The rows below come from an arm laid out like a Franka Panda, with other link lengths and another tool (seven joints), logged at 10 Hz.
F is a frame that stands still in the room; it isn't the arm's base.
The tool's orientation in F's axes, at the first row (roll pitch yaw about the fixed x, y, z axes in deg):
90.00, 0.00, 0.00
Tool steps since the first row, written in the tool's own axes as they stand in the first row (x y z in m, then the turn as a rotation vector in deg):
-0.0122, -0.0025, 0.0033, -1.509, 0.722, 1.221
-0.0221, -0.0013, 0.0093, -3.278, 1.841, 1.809
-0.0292, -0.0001, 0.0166, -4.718, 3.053, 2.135
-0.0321, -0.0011, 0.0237, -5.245, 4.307, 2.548
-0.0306, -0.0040, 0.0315, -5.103, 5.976, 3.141
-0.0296, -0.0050, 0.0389, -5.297, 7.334, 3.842
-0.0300, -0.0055, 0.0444, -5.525, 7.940, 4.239
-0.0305, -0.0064, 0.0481, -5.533, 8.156, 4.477
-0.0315, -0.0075, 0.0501, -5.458, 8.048, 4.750
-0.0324, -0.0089, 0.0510, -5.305, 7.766, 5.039
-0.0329, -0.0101, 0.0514, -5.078, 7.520, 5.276
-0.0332, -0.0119, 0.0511, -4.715, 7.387, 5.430
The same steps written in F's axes. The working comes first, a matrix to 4 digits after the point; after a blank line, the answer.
The tool's axes in the first row as the columns of a matrix, in F's axes (used below as rounded here):
1.0000, 0.0000, 0.0000
0.0000, 0.0000, -1.0000
0.0000, 1.0000, 0.0000

-0.0122, -0.0033, -0.0025, -1.509, -1.221, 0.722
-0.0221, -0.0093, -0.0013, -3.278, -1.809, 1.841
-0.0292, -0.0166, -0.0001, -4.718, -2.135, 3.053
-0.0321, -0.0237, -0.0011, -5.245, -2.548, 4.307
-0.0306, -0.0315, -0.0040, -5.103, -3.141, 5.976
-0.0296, -0.0389, -0.0050, -5.297, -3.842, 7.334
-0.0300, -0.0444, -0.0055, -5.525, -4.239, 7.940
-0.0305, -0.0481, -0.0064, -5.533, -4.477, 8.156
-0.0315, -0.0501, -0.0075, -5.458, -4.750, 8.048
-0.0324, -0.0510, -0.0089, -5.305, -5.039, 7.766
-0.0329, -0.0514, -0.0101, -5.078, -5.276, 7.520
-0.0332, -0.0511, -0.0119, -4.715, -5.430, 7.387

